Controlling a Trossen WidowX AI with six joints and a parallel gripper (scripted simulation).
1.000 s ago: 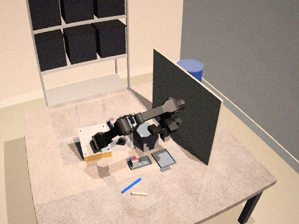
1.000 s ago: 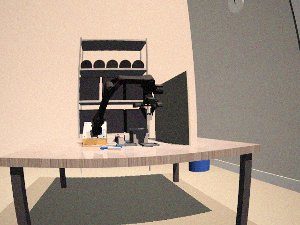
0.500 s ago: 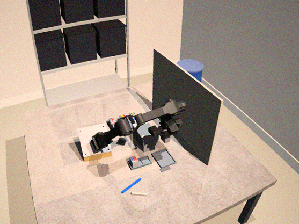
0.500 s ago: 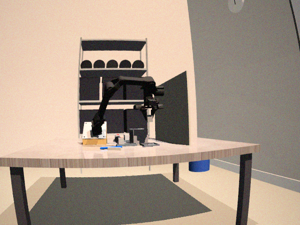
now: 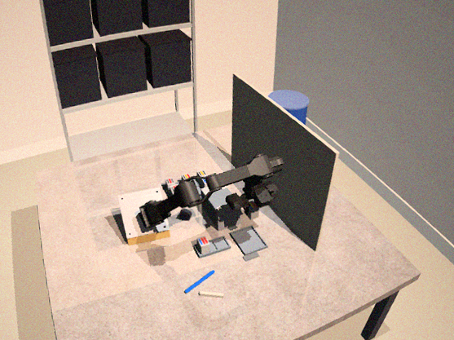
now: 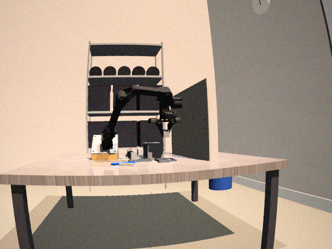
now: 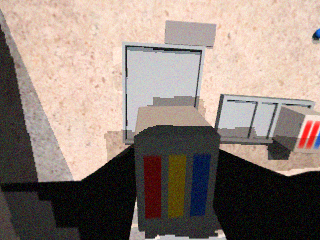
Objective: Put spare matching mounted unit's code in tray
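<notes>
Now: gripper tip 140 mm above the flat grey tray and 10 mm past it. Round my gripper tip: tall dark panel 210 mm ahead, 170 mm to the left, 80 mm above; then grey mounted unit 190 mm to the left, 90 mm below, 30 mm behind; then low grey holder 150 mm behind, 140 mm below, 30 mm to the left.
</notes>
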